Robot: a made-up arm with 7 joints. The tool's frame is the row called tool. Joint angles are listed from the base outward. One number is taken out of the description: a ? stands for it. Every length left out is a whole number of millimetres.
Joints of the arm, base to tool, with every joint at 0 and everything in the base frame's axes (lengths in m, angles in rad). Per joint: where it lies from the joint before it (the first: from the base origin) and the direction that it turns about. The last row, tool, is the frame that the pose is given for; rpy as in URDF.
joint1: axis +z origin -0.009 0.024 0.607
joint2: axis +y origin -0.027 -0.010 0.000
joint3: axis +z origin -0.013 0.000 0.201
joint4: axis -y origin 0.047 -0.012 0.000
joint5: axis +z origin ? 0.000 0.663
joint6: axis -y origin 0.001 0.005 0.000
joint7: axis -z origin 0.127 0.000 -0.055
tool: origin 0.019 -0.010 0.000 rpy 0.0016 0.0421 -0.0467
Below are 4 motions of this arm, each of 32 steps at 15 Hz.
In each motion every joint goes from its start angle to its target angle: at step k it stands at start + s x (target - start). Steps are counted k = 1, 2, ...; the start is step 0. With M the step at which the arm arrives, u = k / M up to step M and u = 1 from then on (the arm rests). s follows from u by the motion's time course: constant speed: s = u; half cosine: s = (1 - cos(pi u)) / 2; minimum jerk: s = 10 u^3 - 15 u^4 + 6 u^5.
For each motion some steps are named. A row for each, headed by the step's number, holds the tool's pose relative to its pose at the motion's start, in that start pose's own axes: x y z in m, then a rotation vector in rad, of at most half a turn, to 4 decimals.
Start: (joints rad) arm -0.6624 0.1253 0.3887 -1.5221 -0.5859 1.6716 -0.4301
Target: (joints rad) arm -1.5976 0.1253 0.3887 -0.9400 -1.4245 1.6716 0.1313
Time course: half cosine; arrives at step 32
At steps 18, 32:
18: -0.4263 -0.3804 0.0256 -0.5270 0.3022 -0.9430
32: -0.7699 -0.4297 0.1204 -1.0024 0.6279 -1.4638

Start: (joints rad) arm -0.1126 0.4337 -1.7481 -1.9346 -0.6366 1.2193 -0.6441
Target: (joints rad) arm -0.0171 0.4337 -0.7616 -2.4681 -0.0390 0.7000 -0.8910
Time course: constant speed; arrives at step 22
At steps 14, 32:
14: 0.1650 0.5465 -0.0543 -0.0659 0.4627 0.7327
32: 0.1299 0.7719 -0.2230 -0.1181 0.8900 0.9547

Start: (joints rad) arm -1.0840 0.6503 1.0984 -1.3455 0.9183 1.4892 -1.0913
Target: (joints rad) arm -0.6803 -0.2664 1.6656 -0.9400 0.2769 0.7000 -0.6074
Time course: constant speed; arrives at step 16
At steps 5, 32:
5: 0.1750 0.2371 -0.2721 0.0464 0.5975 0.1423
32: -0.0254 0.8076 -0.7962 -0.4224 1.7428 0.3960

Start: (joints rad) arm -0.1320 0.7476 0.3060 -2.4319 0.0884 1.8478 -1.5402
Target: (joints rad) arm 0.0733 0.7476 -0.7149 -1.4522 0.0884 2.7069 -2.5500
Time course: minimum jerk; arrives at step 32
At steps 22, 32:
22: -0.5311 0.3945 0.6208 -1.3223 0.6843 -0.0830
32: -0.5667 0.5887 0.6896 -1.4134 1.0921 -0.1720

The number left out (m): -0.159
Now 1 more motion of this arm.
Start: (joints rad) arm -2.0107 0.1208 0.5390 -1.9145 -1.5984 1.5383 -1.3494
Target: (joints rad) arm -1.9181 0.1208 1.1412 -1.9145 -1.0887 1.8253 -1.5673
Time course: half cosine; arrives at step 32
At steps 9, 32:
9: -0.0021 0.0012 0.1171 -0.1558 -0.0893 0.0371
32: -0.0114 0.1961 0.5972 -0.8795 -0.4145 0.2935

